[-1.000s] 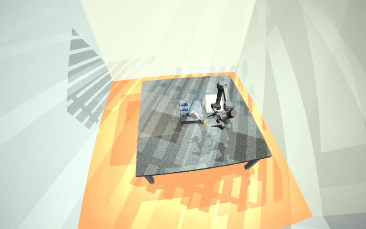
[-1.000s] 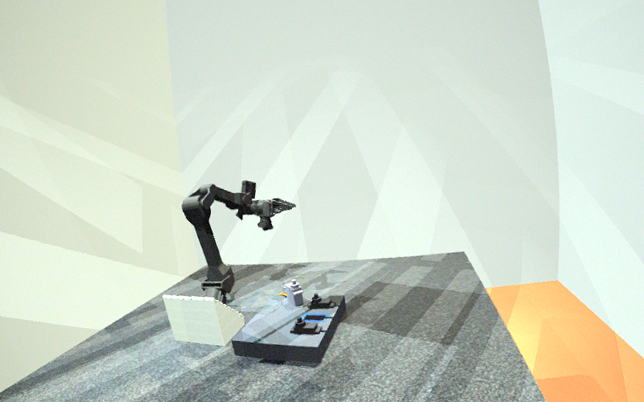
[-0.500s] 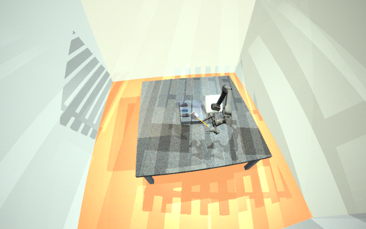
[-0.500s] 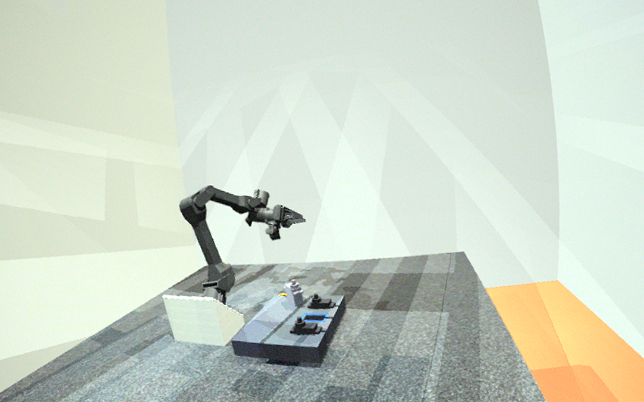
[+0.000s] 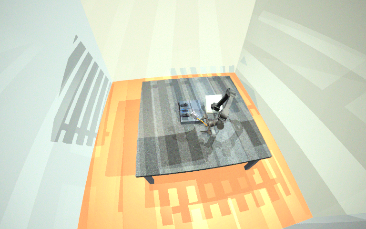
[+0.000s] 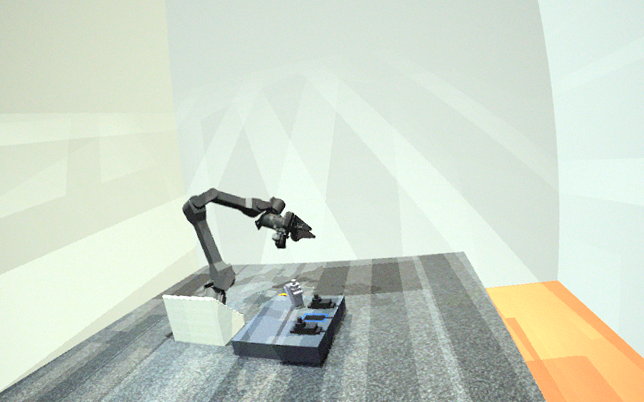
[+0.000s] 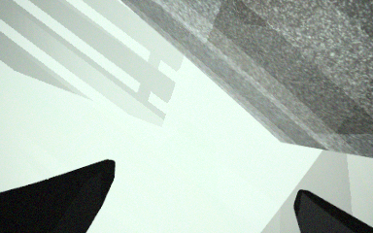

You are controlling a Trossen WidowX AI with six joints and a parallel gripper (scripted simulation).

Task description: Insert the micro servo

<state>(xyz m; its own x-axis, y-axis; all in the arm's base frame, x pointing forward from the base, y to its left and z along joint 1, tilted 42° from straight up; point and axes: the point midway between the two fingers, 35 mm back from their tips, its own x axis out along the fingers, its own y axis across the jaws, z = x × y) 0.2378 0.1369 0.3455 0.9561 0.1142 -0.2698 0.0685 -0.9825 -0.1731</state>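
The deck is 33 cm to the right of my gripper tip, 19 cm below it and 6 cm behind it.
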